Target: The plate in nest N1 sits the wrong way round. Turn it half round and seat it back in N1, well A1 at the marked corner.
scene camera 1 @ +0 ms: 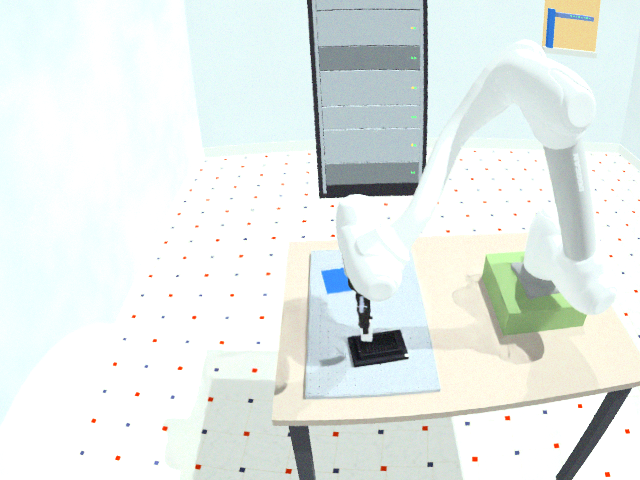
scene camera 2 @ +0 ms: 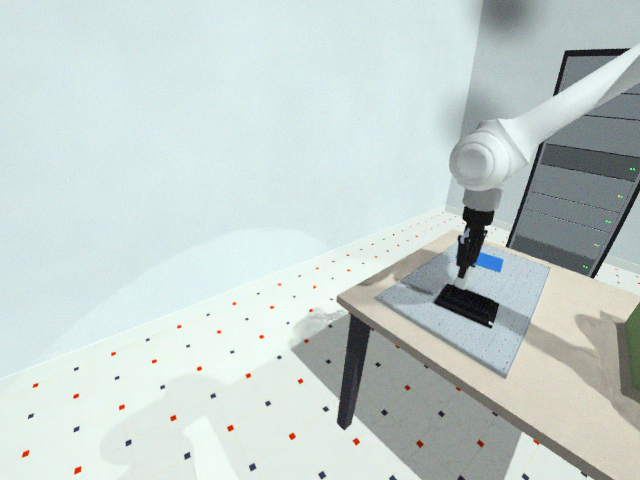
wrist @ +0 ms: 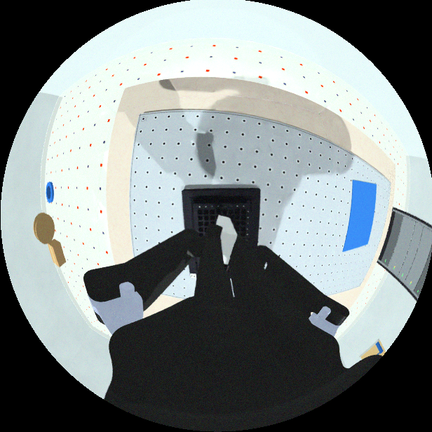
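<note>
A black well plate [scene camera 1: 385, 345] [scene camera 2: 470, 301] [wrist: 206, 216] with a grid of wells lies in a black nest [scene camera 1: 381, 361] [scene camera 2: 461, 313] [wrist: 222, 193] on the grey perforated board. A small white mark [scene camera 1: 406, 355] [scene camera 2: 491, 323] [wrist: 193, 275] shows at one nest corner. My gripper [scene camera 1: 366, 335] [scene camera 2: 461, 282] [wrist: 220, 226] points down with its pale fingertips together, shut and empty. The tips are over the plate, near its back left part in the first scene view. Whether they touch it cannot be told. The fingers hide part of the plate in the wrist view, and the A1 well cannot be made out.
The board [scene camera 1: 330, 374] [scene camera 2: 504, 356] [wrist: 165, 135] lies on a wooden table [scene camera 1: 491, 382] [scene camera 2: 558, 395] [wrist: 117, 200]. A flat blue patch [scene camera 1: 334, 282] [scene camera 2: 490, 261] [wrist: 361, 215] is farther back on the board. A green block [scene camera 1: 542, 321] [scene camera 2: 633, 346] stands around the arm's base. A server rack stands behind the table.
</note>
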